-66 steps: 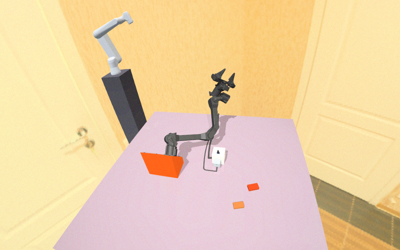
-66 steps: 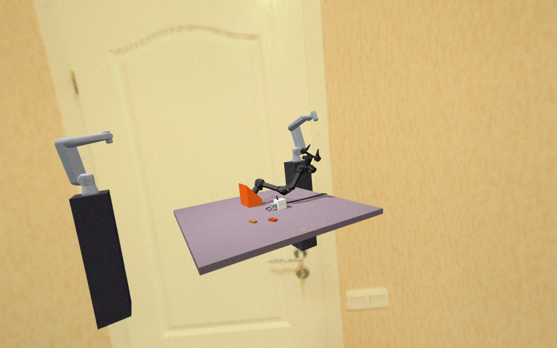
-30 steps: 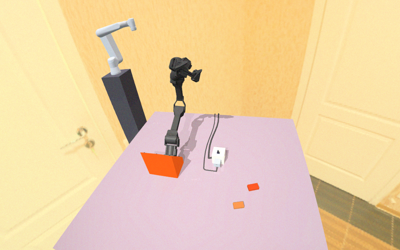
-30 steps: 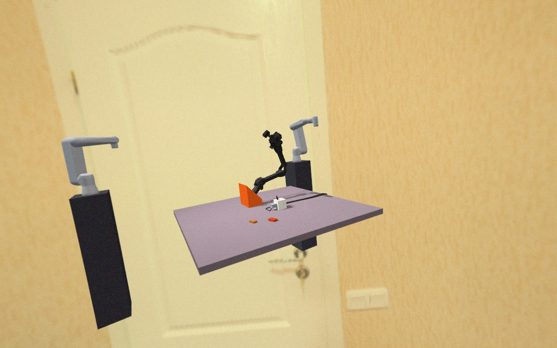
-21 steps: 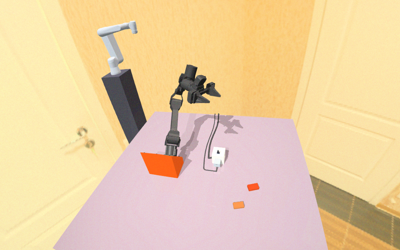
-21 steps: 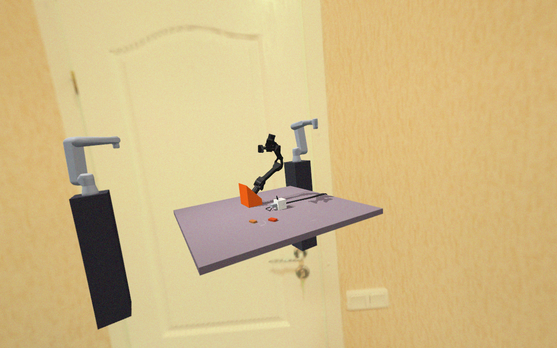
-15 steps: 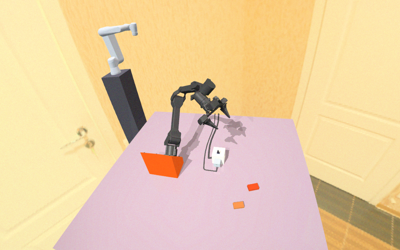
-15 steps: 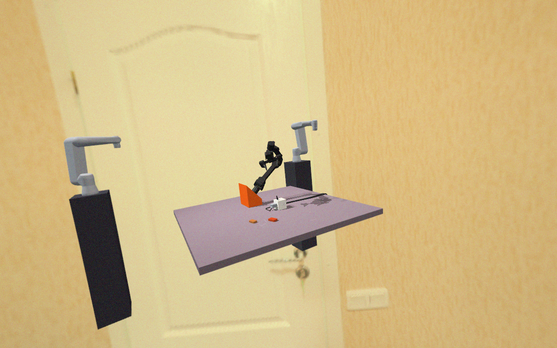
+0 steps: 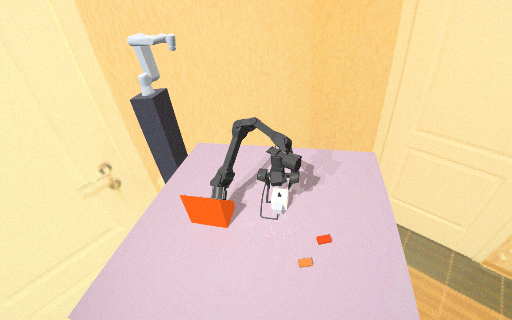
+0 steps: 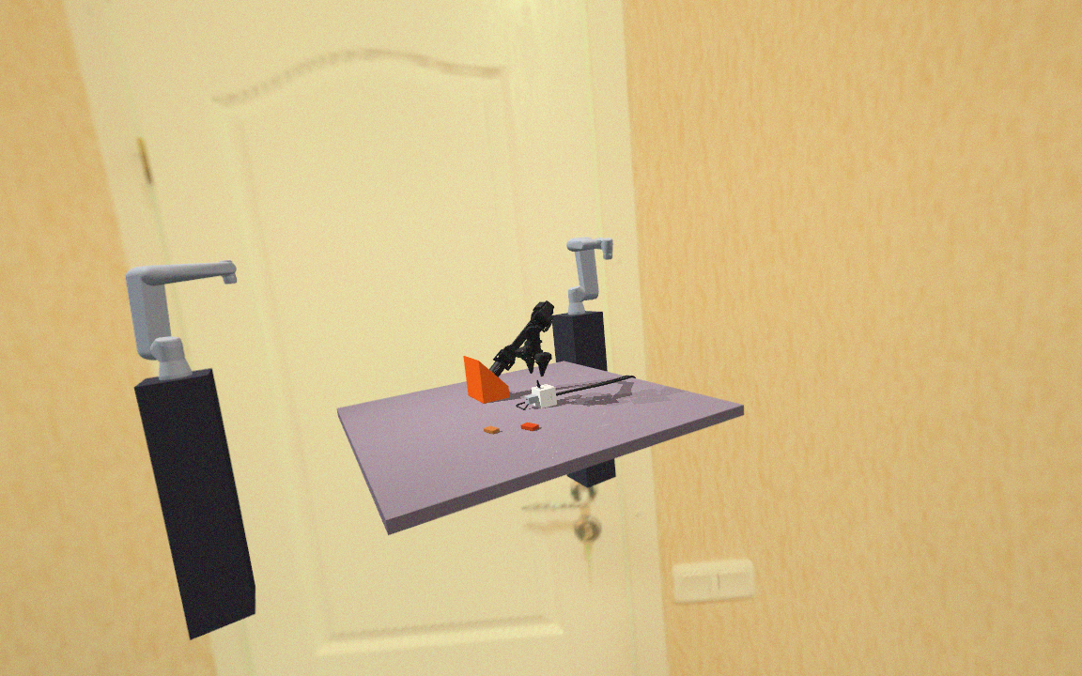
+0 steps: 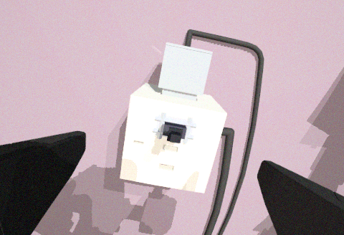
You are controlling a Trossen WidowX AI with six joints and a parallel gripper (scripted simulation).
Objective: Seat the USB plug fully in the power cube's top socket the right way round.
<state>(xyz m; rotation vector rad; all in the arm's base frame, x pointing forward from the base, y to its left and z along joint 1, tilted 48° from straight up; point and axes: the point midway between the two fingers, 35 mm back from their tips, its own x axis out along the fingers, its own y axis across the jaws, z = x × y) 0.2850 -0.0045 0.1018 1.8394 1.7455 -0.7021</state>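
Now: gripper tip 4 cm above the black USB plug.
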